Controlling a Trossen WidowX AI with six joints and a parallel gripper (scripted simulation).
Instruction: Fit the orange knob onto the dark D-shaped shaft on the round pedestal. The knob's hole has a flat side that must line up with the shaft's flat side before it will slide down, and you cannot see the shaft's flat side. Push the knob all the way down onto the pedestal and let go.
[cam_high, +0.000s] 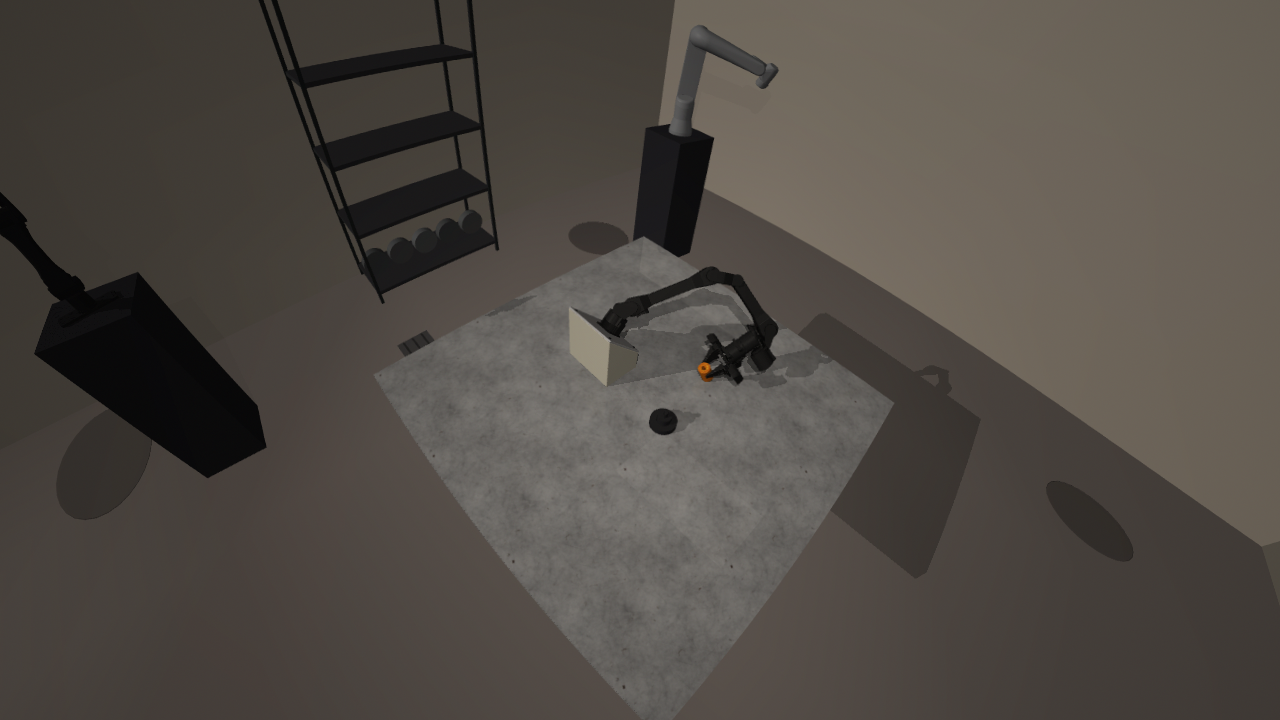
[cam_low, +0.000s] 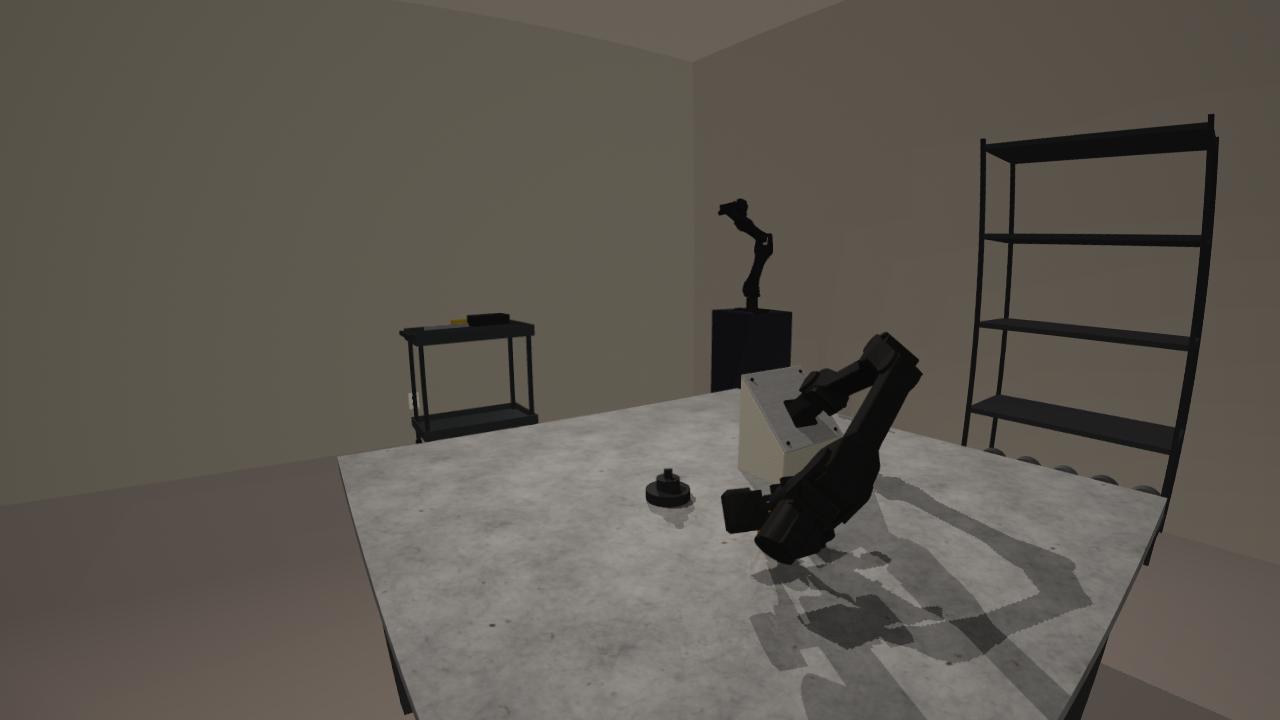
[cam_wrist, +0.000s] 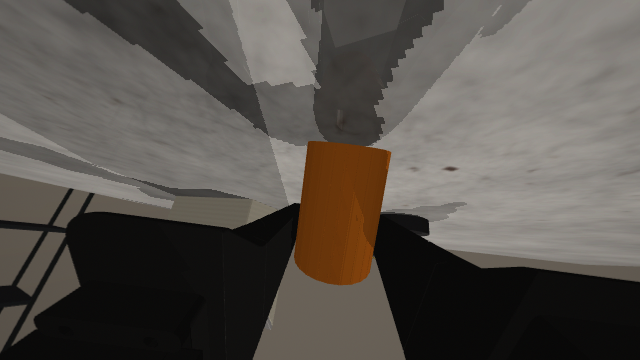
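My gripper tip is now 22 cm to the left of the dark round pedestal, 5 cm short of it and 1 cm above it. Also, from my gripper tip: orange knob: 1 cm to the left.
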